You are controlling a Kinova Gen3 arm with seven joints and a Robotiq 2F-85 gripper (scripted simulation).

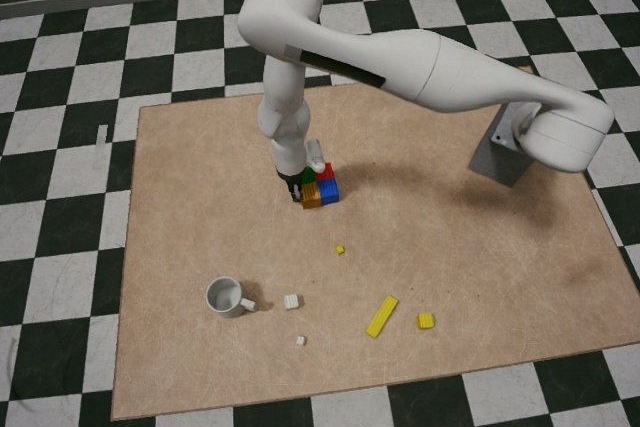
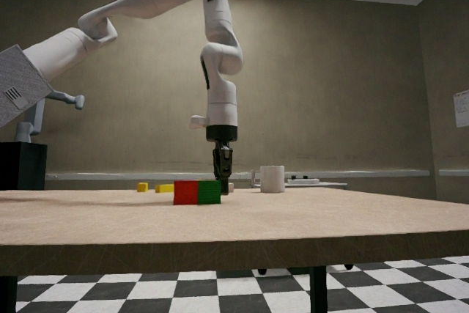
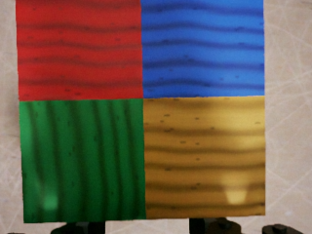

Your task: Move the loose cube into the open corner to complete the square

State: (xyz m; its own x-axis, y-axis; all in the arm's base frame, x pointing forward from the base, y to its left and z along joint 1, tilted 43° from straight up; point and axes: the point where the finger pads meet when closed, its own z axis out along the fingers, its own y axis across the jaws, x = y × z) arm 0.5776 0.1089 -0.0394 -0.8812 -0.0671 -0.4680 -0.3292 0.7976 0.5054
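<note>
My hand is 4 cm past the orange cube, 1 cm to the right of it and 1 cm above it. From my hand the other things lie so: red cube (7 cm behind, 5 cm to the right, 1 cm below); green cube (4 cm to the right, 2 cm behind, 1 cm below); blue cube (9 cm behind, 1 cm to the right, 1 cm below).
</note>
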